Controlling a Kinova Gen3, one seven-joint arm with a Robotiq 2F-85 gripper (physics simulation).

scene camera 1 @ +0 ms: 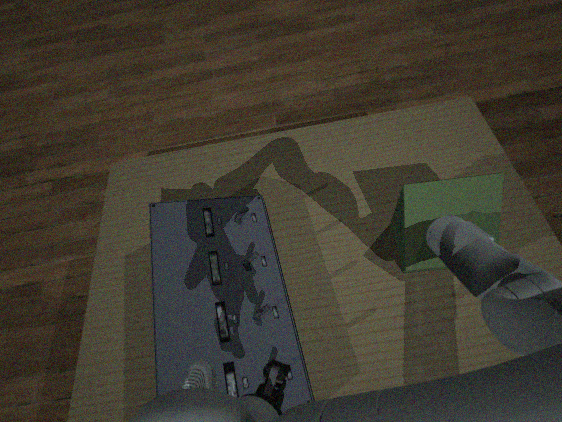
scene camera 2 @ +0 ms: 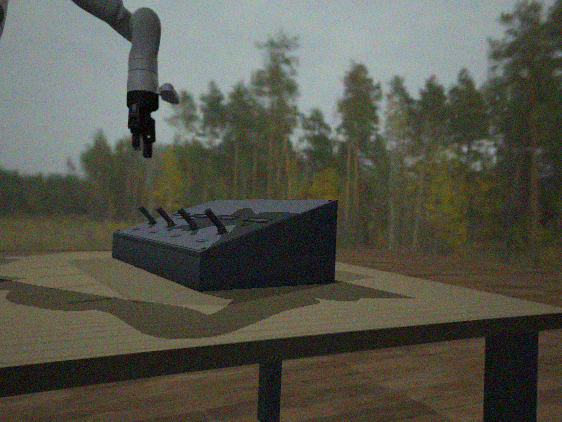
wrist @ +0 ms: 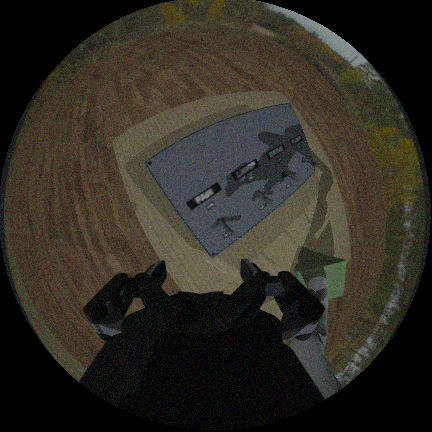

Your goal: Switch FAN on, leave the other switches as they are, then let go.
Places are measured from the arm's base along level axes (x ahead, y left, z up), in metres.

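Pixels of known places: gripper, fingertip midpoint: (scene camera 2: 142, 154) (wrist: 202, 268); arm's base, origin of the base link: (scene camera 1: 447, 234) (wrist: 316, 284).
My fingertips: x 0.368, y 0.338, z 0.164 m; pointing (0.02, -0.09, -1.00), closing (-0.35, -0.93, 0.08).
For each thing: its middle in the pictures, then the offset to it from my fingertips. "spot": a spot on its surface instead. Level surfaces: height alone.
- sloped switch panel, body centre: (scene camera 2: 212, 240) (scene camera 1: 225, 299) (wrist: 254, 165) dx +0.131, dy -0.223, dz -0.192 m
- FAN plate, surface spot: (scene camera 1: 230, 380) (wrist: 207, 192) spot: dx +0.094, dy -0.057, dz -0.142 m
- FAN lever, body centre: (wrist: 225, 227) (scene camera 2: 146, 214) dx +0.010, dy -0.067, dz -0.144 m
- table, its level: dz -0.250 m
The sloped switch panel (scene camera 1: 175, 310) (scene camera 2: 270, 255) (wrist: 190, 155) stands on the table. Its label plates are blurred. The FAN plate (scene camera 1: 230, 380) (wrist: 204, 196) is the one at the near end in scene camera 1. The FAN lever (scene camera 2: 146, 215) (wrist: 226, 222) is leftmost in scene camera 2 and leans toward the panel's low edge, the OFF side. The other levers, including the near one (scene camera 2: 216, 221), lean the same way. My gripper (scene camera 2: 142, 152) (wrist: 202, 268) is open and empty, high above the FAN end, touching no lever. In scene camera 1 the arm partly hides it.
A green block (scene camera 1: 452, 200) (wrist: 336, 280) stands on the table (scene camera 1: 380, 135) (scene camera 2: 125, 345) off the panel's low side. An arm link passes over the block in scene camera 1. The arm also covers the near end of the panel there. Shadows of the arm lie across the panel and table.
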